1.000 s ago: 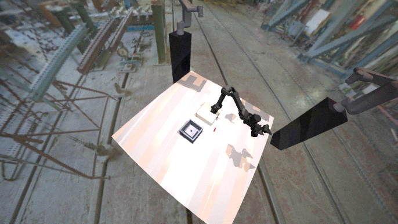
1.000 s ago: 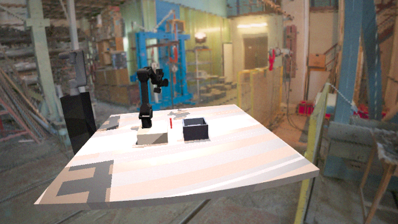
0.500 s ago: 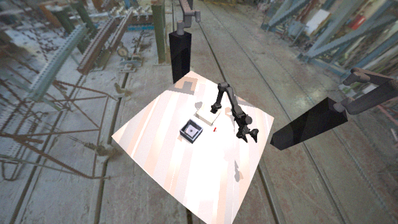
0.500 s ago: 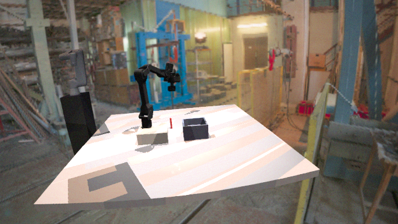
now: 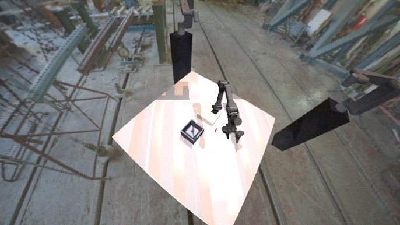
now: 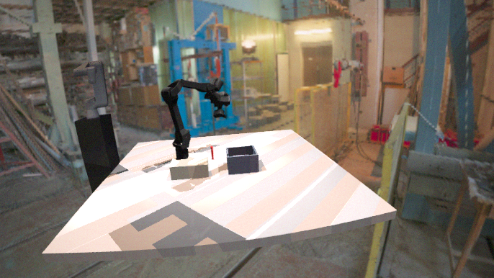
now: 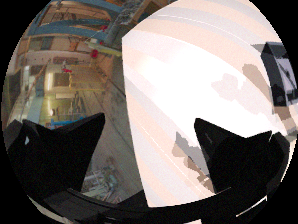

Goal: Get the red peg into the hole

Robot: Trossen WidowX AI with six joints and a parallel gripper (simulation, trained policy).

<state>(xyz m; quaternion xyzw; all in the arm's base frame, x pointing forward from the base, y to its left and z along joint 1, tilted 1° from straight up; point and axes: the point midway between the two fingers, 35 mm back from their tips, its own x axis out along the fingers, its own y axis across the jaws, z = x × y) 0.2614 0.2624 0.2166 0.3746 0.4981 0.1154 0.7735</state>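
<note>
My gripper tip is 11 cm past the red peg, 16 cm to the left of it and 22 cm above it. Round my gripper tip: dark grey box: 5 cm ahead, 34 cm to the right, 23 cm below; pale plate: 5 cm ahead, 34 cm to the right, 21 cm below.
</note>
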